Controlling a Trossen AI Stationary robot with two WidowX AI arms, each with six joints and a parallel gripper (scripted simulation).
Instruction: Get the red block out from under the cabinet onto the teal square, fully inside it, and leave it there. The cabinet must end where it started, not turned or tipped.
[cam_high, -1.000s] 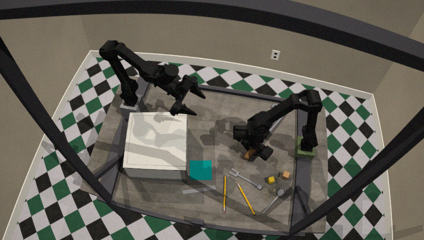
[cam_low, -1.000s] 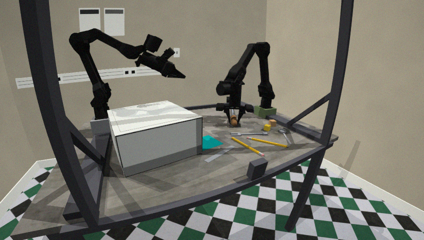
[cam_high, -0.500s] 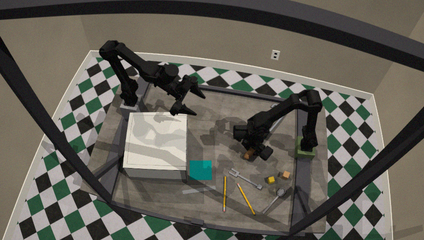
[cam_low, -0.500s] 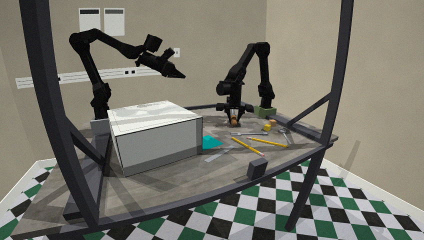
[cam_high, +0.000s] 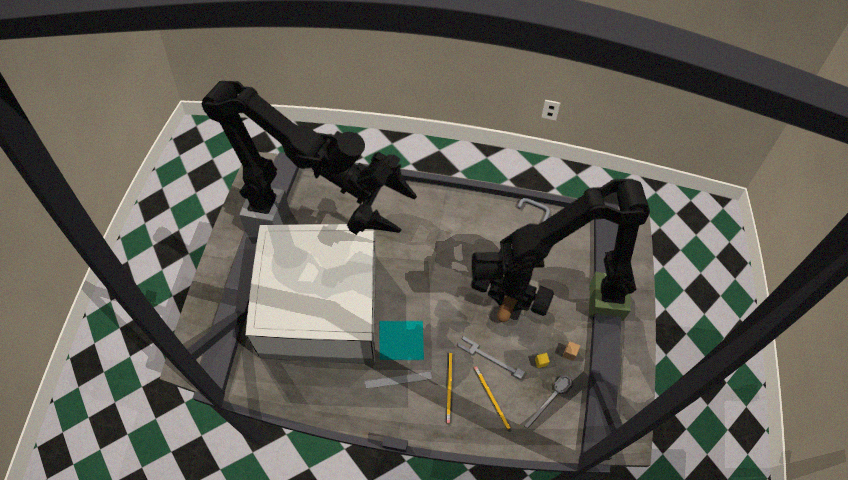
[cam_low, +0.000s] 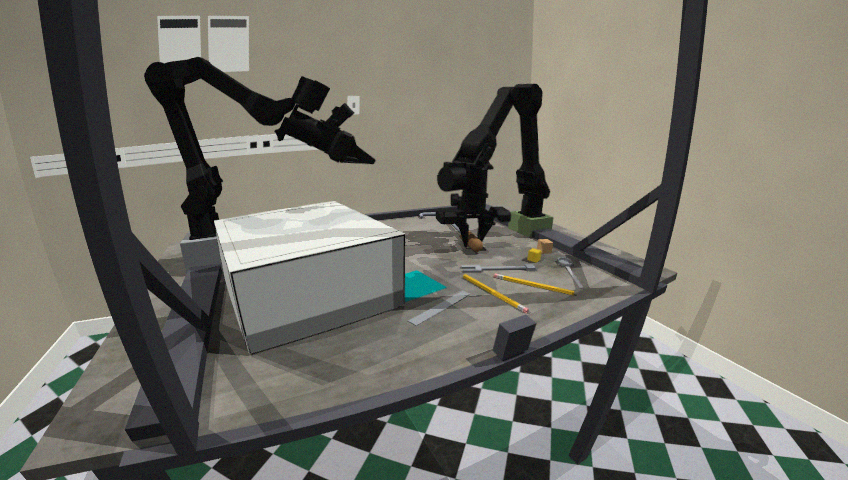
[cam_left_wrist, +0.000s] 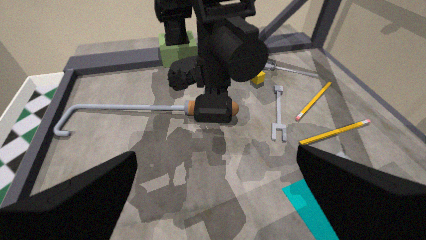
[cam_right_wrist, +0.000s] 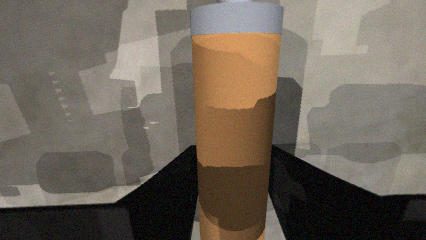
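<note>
Now: right hand 140 mm past the forked wrench, 10 mm to the right of it and 30 mm above it. From my right hand the other things lie so: tan cube (90 mm behind, 180 mm to the right, 20 mm below); then yellow cube (130 mm behind, 110 mm to the right, 30 mm below); then spoon (200 mm behind, 160 mm to the right, 40 mm below).
</note>
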